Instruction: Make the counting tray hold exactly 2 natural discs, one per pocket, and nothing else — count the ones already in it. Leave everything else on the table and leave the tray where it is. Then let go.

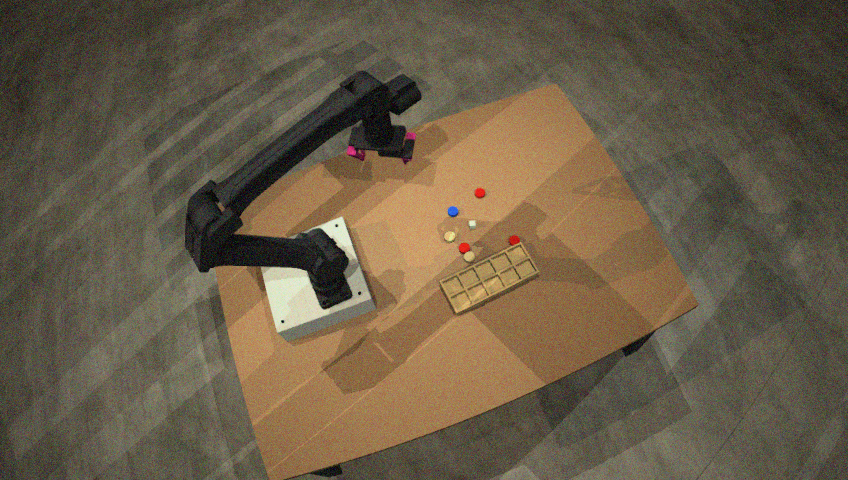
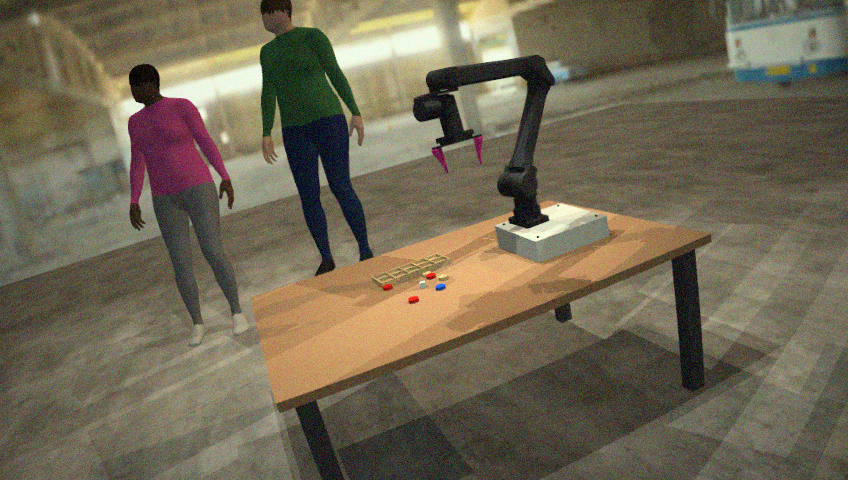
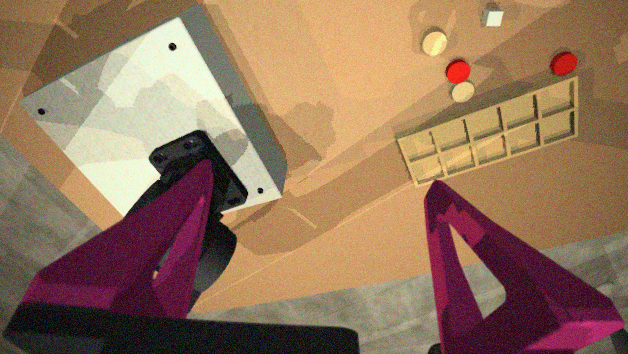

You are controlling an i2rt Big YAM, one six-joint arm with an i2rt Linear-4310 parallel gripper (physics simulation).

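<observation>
The counting tray (image 1: 498,292) (image 2: 376,280) (image 3: 407,162) is a tan box with two rows of pockets. I see no disc in its pockets. One natural disc (image 1: 449,236) (image 2: 442,277) (image 3: 434,43) lies flat on the table, apart from the tray. Another natural disc (image 1: 468,256) (image 3: 463,92) lies near the tray's long side, right beside a red disc (image 1: 464,247) (image 2: 430,275) (image 3: 458,72). My gripper (image 1: 382,158) (image 2: 464,167) (image 3: 324,180) is open and empty, high up and well away from the tray and discs.
A red disc (image 1: 514,239) (image 2: 387,287) (image 3: 564,64) lies close to the tray's far corner. Another red disc (image 1: 479,192) (image 2: 413,299), a blue disc (image 1: 452,211) (image 2: 440,286) and a small white cube (image 1: 471,224) (image 2: 422,284) (image 3: 494,18) lie farther from it. Two people stand behind the table.
</observation>
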